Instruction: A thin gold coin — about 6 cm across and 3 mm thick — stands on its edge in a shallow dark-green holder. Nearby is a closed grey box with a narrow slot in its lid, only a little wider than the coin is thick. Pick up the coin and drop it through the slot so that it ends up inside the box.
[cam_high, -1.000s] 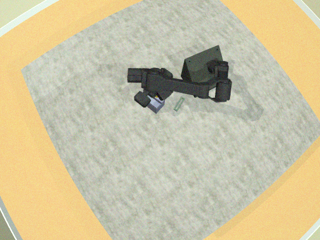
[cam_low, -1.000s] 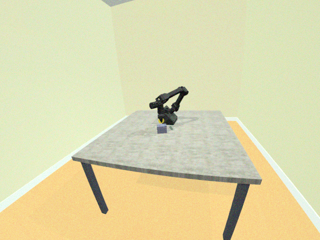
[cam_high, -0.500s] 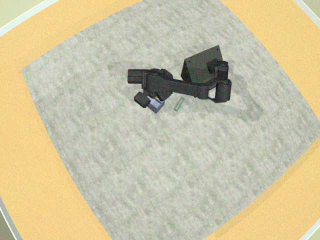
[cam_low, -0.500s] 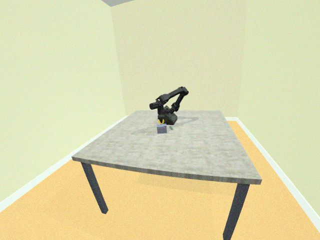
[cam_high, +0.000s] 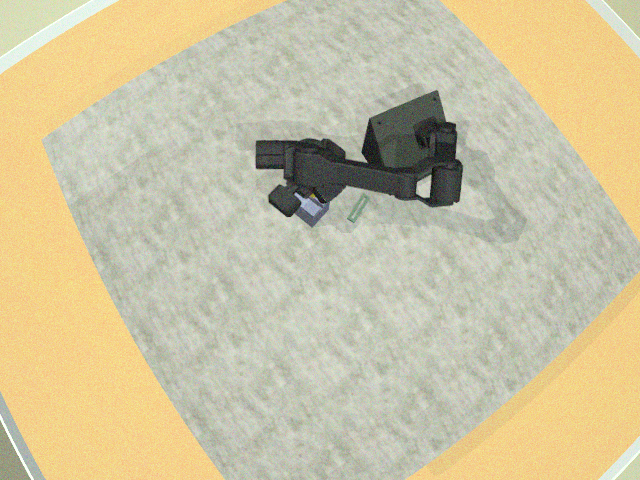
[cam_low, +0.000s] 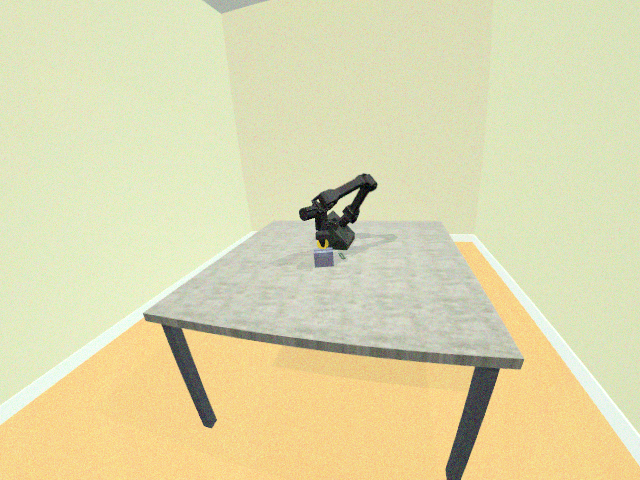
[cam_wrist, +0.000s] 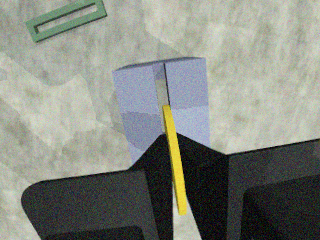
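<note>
Now: the gold coin 20 mm above my gripper tip.
</note>
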